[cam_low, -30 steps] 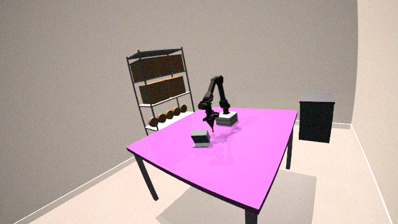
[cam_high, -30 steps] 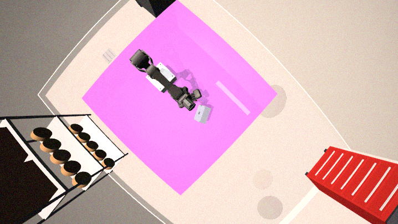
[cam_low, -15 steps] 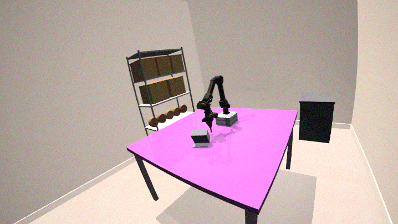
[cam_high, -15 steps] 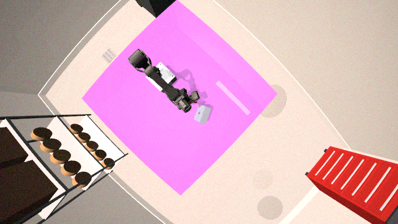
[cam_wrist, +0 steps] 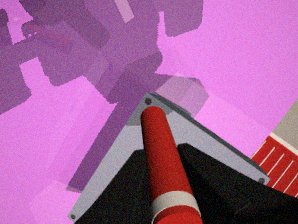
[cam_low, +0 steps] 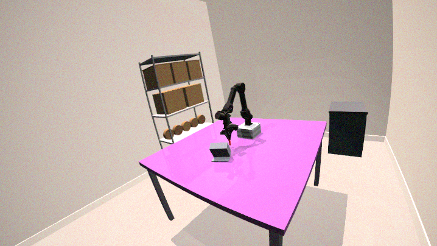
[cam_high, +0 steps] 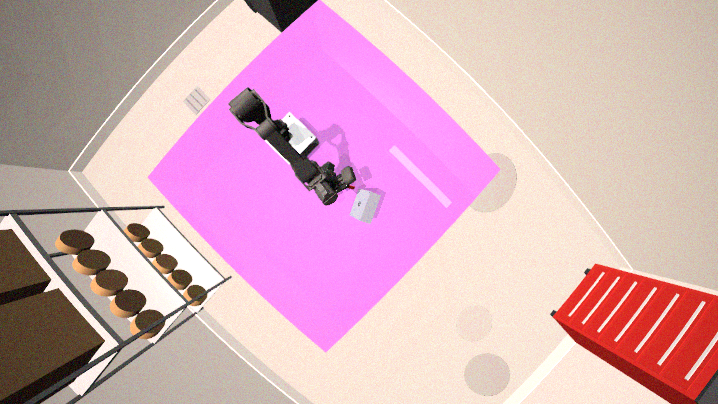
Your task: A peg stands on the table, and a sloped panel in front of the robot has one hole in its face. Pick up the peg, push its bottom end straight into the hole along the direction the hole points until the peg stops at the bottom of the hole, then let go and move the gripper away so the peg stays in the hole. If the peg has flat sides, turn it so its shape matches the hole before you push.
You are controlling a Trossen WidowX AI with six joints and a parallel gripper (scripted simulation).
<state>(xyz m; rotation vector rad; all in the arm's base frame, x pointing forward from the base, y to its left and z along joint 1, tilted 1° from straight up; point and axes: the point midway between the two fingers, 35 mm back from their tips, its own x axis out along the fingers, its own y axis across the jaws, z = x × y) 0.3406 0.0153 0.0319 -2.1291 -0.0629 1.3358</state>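
The grey sloped panel lies 11 cm ahead of my gripper tip, 3 cm below it and 1 cm to the right of it. From my gripper tip the other things lie so: red round peg (1 cm to the right, 1 cm behind, 1 cm above).
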